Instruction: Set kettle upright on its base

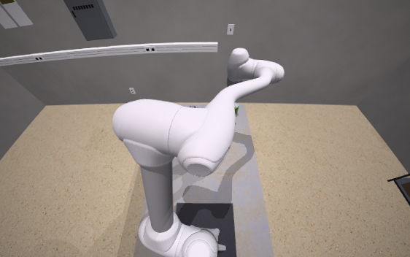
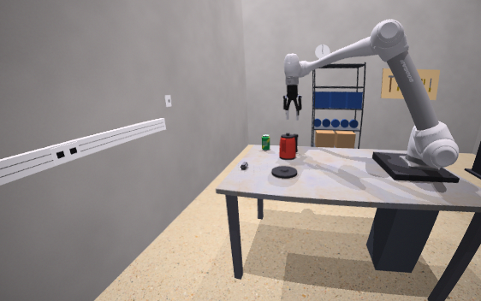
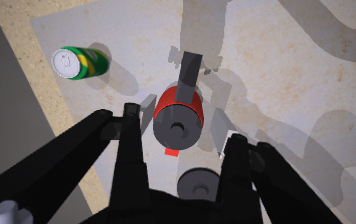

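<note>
The red kettle is 200 mm below my hand, 30 mm to the left of it and 10 mm ahead of it. The rest, counted from my hand: small dark object 320 mm to the left, 270 mm below, 250 mm ahead; then green can 230 mm below, 220 mm ahead, 80 mm to the right; then round black base 340 mm to the left, 280 mm below, 10 mm behind.
</note>
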